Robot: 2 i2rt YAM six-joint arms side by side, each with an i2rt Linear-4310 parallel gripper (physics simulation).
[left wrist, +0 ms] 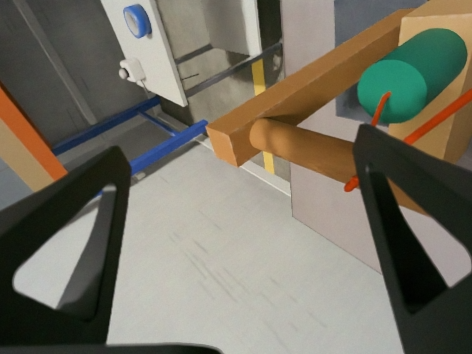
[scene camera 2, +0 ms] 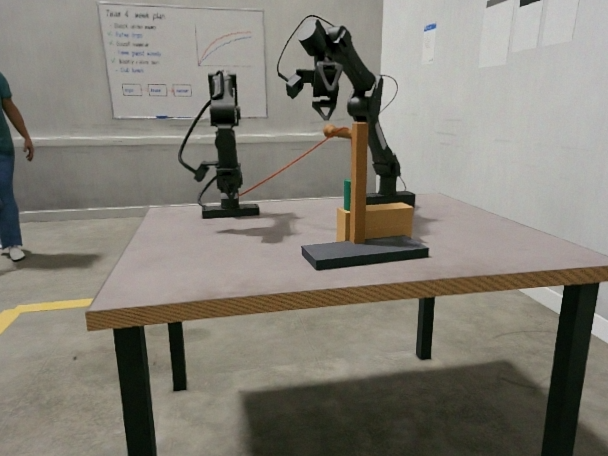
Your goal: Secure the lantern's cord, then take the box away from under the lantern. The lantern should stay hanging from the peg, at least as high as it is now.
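Frame: origin at the left arm's base, x ahead, y left, z up, level; centimetres.
Where they show: left gripper, fingertip midpoint: (left wrist: 235,147) (scene camera 2: 328,106); right gripper, fingertip midpoint: (scene camera 2: 231,198); left arm's base, link origin: (scene camera 2: 387,196); right arm's base, link origin: (scene camera 2: 230,209).
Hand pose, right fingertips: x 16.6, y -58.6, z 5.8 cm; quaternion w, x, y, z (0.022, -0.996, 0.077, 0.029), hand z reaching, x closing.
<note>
Things, the pixels of their centre, and the offset from my right fingertips. Level surfaces: height alone.
- green lantern, body centre: (left wrist: 410,75) (scene camera 2: 355,194) dx +23.9, dy +31.5, dz +4.0 cm
- tan box, body centre: (left wrist: 439,95) (scene camera 2: 374,225) dx +23.4, dy +37.5, dz -5.0 cm
- wooden post, body centre: (left wrist: 335,71) (scene camera 2: 358,184) dx +29.5, dy +30.5, dz +7.8 cm
- peg, body centre: (left wrist: 390,176) (scene camera 2: 342,133) dx +18.0, dy +29.6, dz +20.0 cm
- table, surface height: dz -10.0 cm
The green lantern (scene camera 2: 347,195) (left wrist: 392,90) is upright at the tan box (scene camera 2: 390,220) (left wrist: 412,27), behind the wooden post (scene camera 2: 358,185) in scene camera 2; their contact is hidden. The red cord (scene camera 2: 285,167) (left wrist: 442,114) runs from the lantern over the peg (scene camera 2: 342,132) (left wrist: 300,147) and slopes straight down to my right gripper (scene camera 2: 237,195). That gripper is small and dark here, and appears shut on the cord. My left gripper (scene camera 2: 328,104) (left wrist: 235,147) is wide open and empty, just above the peg; its right-hand finger in the left wrist view overlaps the peg.
The post rises from a dark base plate (scene camera 2: 370,254) on the table (scene camera 2: 200,270). The taut cord crosses the space between the peg and my right arm (scene camera 2: 226,150). A whiteboard (scene camera 2: 230,90) hangs on the back wall. A person (scene camera 2: 7,165) stands at the far left of scene camera 2.
</note>
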